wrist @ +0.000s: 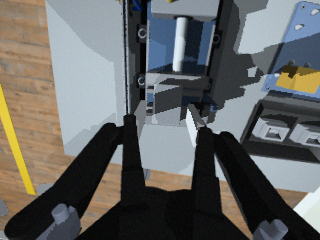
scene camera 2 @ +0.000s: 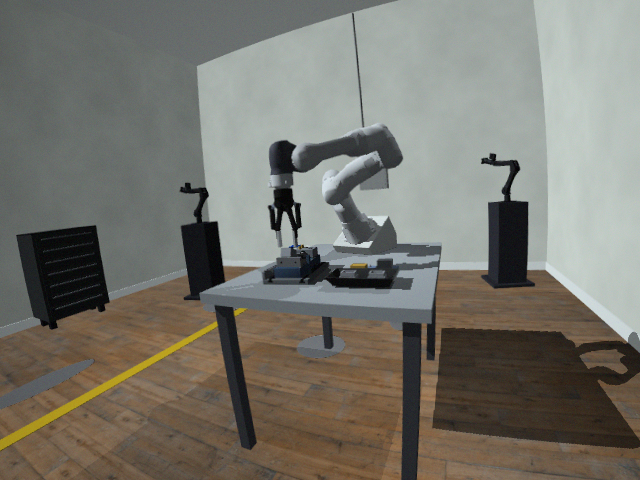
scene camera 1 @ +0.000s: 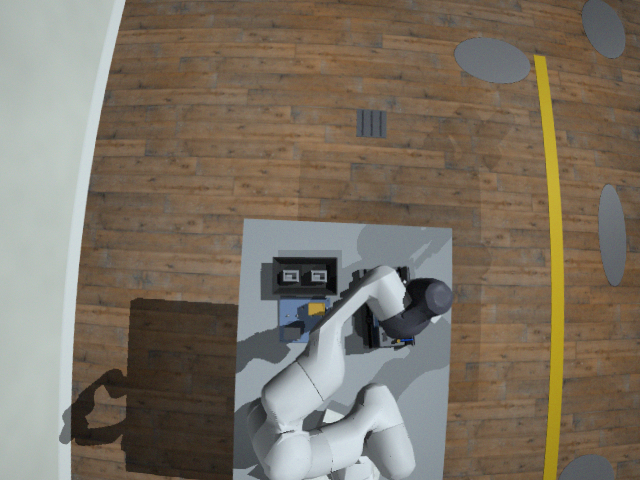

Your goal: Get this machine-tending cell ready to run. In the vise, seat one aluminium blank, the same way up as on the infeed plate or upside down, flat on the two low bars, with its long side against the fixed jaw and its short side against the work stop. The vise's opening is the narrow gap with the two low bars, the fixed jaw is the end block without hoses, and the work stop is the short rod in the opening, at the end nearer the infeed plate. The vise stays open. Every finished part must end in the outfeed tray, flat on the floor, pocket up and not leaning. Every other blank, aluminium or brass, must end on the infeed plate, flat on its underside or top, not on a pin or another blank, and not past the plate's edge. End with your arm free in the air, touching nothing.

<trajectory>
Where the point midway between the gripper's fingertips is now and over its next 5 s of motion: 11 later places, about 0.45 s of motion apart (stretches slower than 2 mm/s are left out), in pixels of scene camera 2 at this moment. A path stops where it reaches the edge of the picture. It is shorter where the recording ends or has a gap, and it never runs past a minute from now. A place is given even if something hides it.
The gripper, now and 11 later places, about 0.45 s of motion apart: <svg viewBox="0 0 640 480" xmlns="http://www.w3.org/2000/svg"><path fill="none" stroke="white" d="M288 246L288 247L288 248L288 250L288 251L288 250L287 246L287 241L287 240L289 240L295 238L304 235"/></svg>
</trajectory>
